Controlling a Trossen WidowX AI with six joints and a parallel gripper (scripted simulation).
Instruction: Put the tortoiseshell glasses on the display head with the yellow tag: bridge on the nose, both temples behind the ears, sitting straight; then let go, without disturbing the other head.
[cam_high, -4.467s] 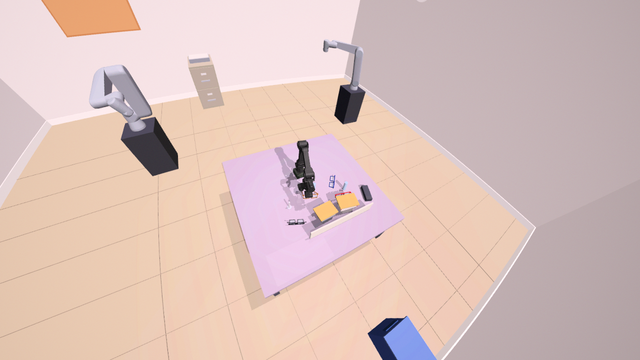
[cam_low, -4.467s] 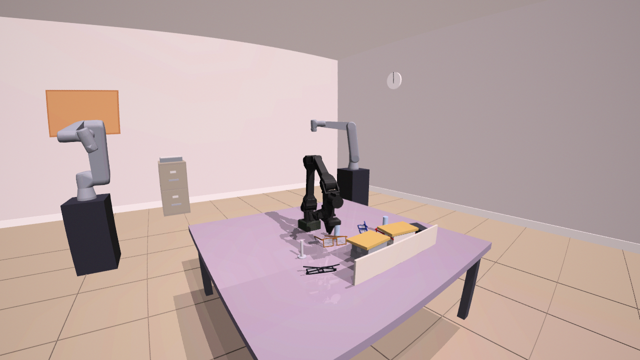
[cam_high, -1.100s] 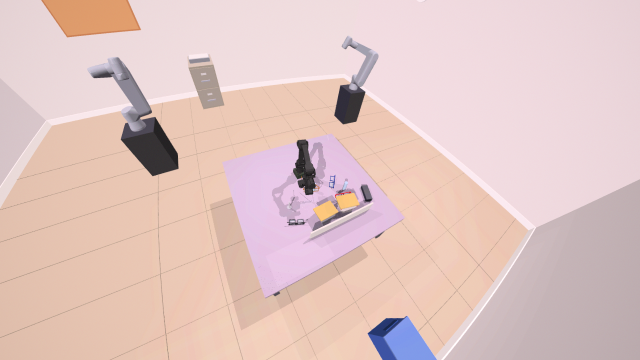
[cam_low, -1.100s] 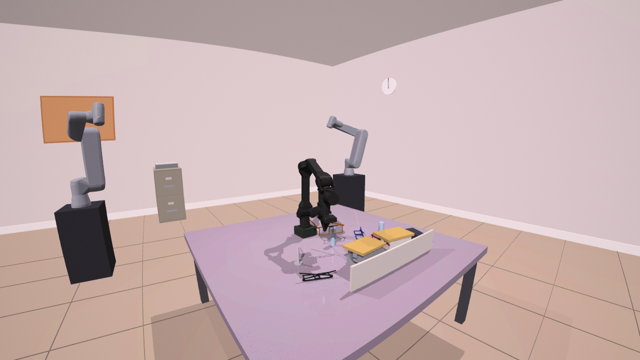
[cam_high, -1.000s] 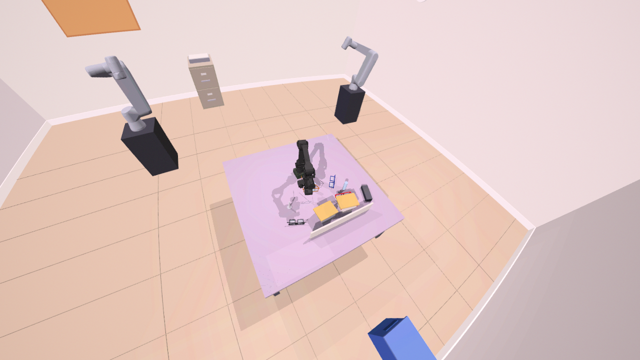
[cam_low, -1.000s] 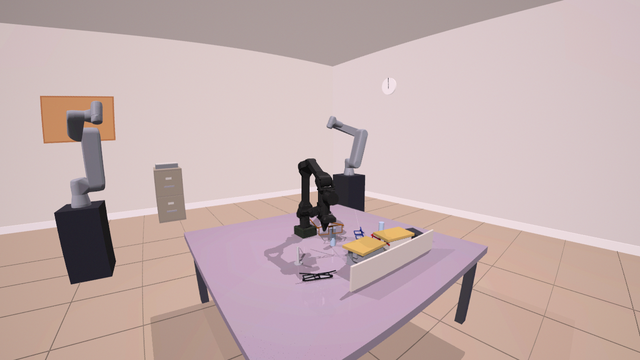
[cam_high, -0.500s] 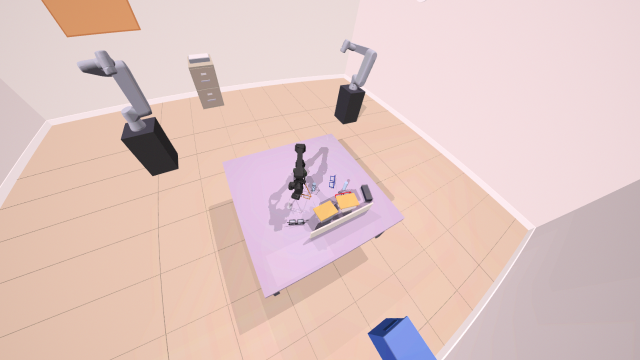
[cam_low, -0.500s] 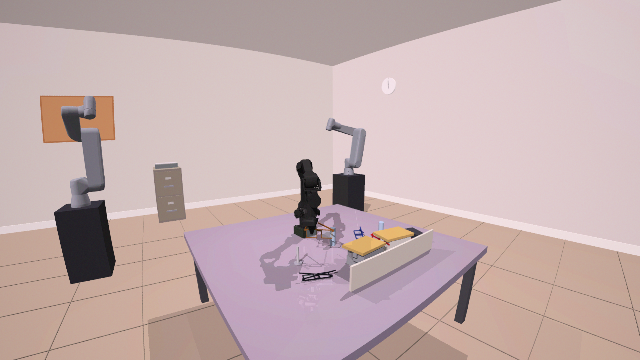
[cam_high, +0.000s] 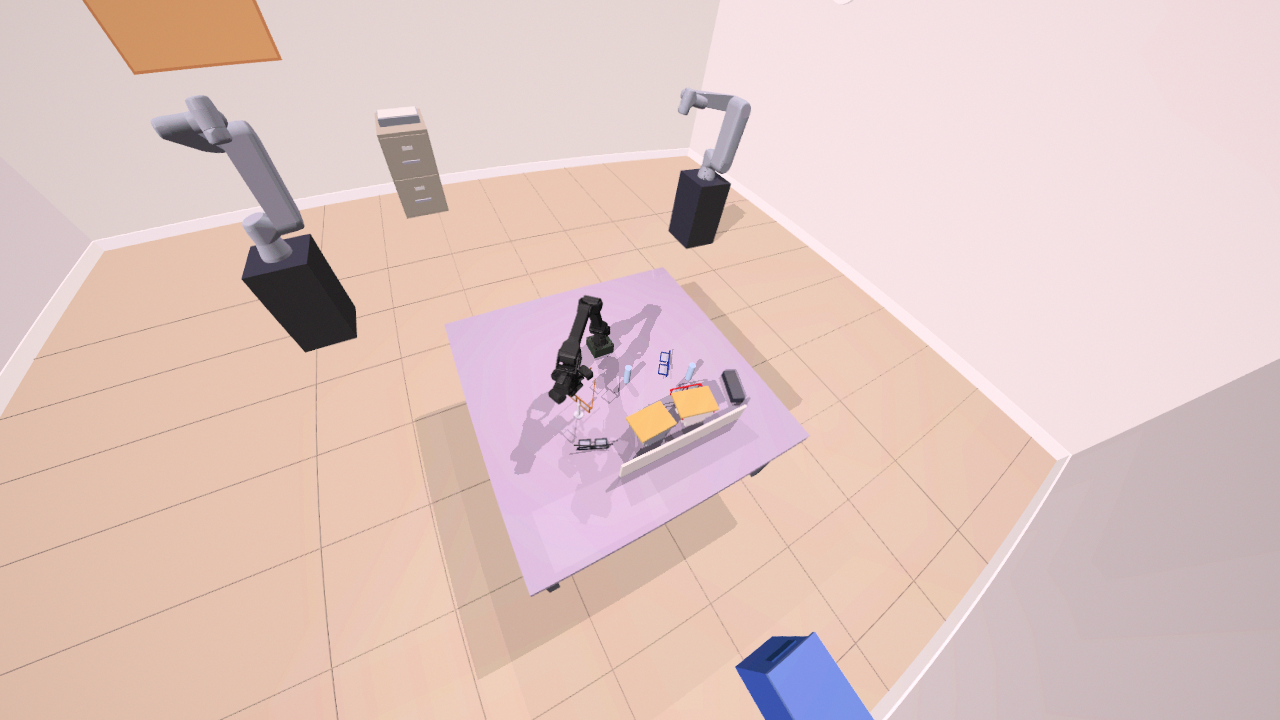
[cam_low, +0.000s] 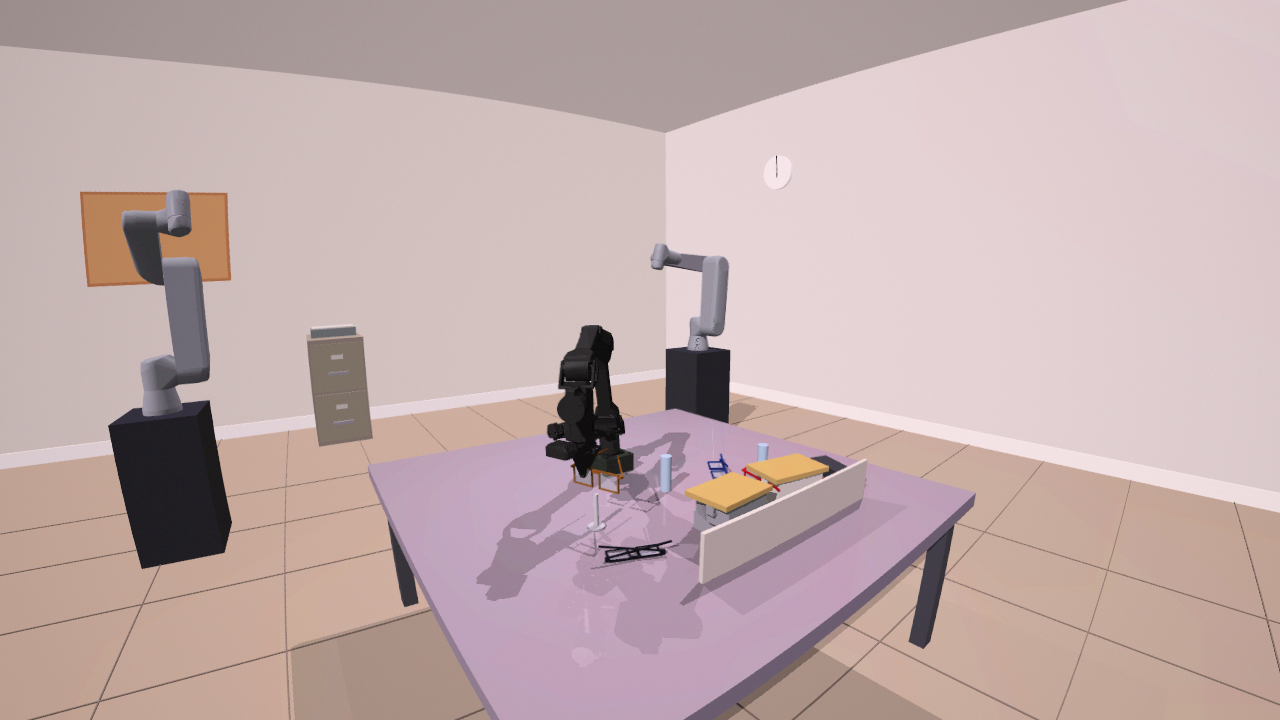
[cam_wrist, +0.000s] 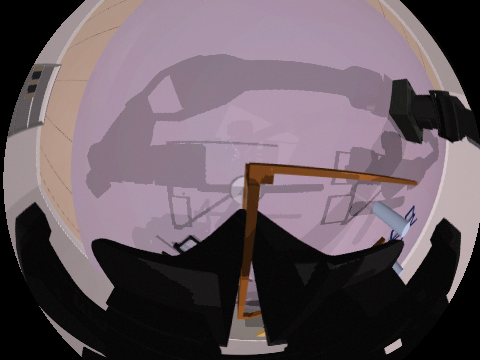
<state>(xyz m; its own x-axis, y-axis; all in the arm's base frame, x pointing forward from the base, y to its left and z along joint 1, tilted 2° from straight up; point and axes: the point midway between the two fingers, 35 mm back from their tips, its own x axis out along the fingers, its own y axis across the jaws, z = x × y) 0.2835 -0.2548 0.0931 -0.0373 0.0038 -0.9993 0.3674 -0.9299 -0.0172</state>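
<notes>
My gripper tip is 2 cm short of the post, 2 cm to the right of it and 10 cm above it. The rest, counted from my gripper tip: white board 34 cm ahead, 35 cm to the left, 7 cm below; then black case 20 cm ahead, 73 cm to the left, 10 cm below.
</notes>
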